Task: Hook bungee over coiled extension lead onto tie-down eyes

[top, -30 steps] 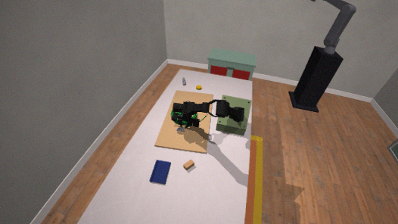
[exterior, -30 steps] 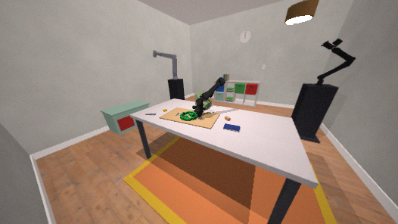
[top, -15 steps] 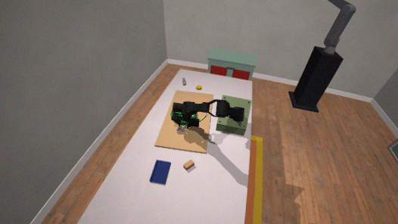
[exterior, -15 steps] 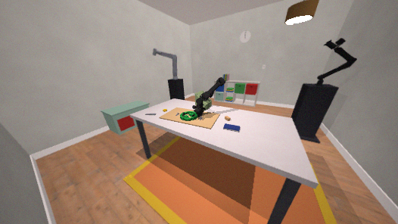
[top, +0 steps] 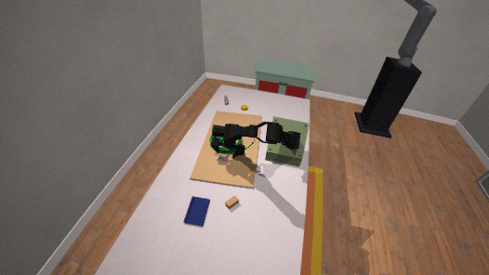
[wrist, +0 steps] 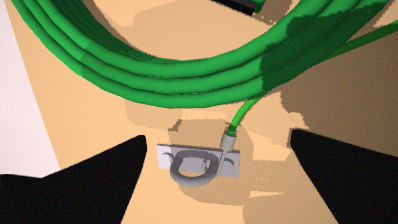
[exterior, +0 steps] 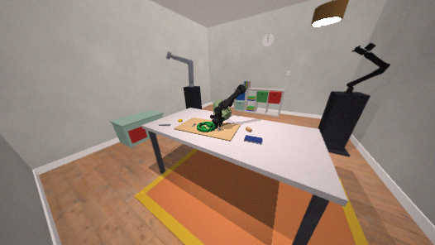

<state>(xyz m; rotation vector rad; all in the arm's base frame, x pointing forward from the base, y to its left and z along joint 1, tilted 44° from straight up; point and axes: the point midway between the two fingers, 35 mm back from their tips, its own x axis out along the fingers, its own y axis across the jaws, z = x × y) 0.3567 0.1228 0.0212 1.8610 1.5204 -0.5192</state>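
Now: hand 40 mm short of the green extension lead, 120 mm to the left of it and 30 mm above it. From my hand the other things lie so: yellow disc 10 mm ahead, 520 mm to the right, 50 mm below; tan block 110 mm behind, 280 mm to the left, 40 mm below.
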